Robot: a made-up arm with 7 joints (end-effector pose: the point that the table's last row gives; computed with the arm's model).
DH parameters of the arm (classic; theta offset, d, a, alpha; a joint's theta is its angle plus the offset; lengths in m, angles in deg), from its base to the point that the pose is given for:
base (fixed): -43.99 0 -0.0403 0
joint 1: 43.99 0.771 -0.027 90
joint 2: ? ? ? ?
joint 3: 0 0.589 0.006 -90
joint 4: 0 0.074 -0.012 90
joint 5: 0 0.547 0.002 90
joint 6: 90 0.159 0.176 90
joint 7: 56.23 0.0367 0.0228 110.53
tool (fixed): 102.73 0.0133 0 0
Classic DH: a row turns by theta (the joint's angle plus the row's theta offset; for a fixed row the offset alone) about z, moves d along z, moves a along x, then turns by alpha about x.
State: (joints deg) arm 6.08 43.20 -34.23 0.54 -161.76 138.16 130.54
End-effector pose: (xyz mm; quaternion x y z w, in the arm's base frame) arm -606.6 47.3 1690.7 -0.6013 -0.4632 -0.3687 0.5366
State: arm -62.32 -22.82 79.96 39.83 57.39 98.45 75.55
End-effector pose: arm 473.2 -382.1 1573.5 0.8412 -0.4086 0.1594 0.3163
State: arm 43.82 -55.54 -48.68 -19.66 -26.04 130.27 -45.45
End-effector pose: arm 302.3 582.6 1461.5 -0.6725 -0.7113 -0.2023 0.0299
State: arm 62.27 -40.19 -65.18 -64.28 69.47 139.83 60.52
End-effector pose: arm 16.5 423.4 1585.1 -0.5078 0.5366 -0.6489 0.1820
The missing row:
joint 2: 0 0.11 0.027 -90
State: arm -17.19 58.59 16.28 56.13 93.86 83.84 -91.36
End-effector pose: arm -423.9 107.0 1713.9 -0.4549 -0.7437 0.0012 0.4898
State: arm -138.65 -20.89 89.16 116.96 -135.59 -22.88 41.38
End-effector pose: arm 346.5 -472.3 1234.7 -0.4272 0.6867 -0.5537 0.1985
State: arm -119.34 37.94 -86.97 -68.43 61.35 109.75 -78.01
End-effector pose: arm 584.3 416.6 1301.5 0.6610 -0.2178 -0.1050 0.7103
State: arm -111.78 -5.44 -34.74 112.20 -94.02 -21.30 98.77
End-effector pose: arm -746.3 -365.4 1223.9 -0.0731 -0.4903 0.7548 0.4296
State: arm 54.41 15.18 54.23 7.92 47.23 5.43 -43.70
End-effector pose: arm -196.1 -109.0 2086.2 0.1101 0.6716 -0.7300 0.0628
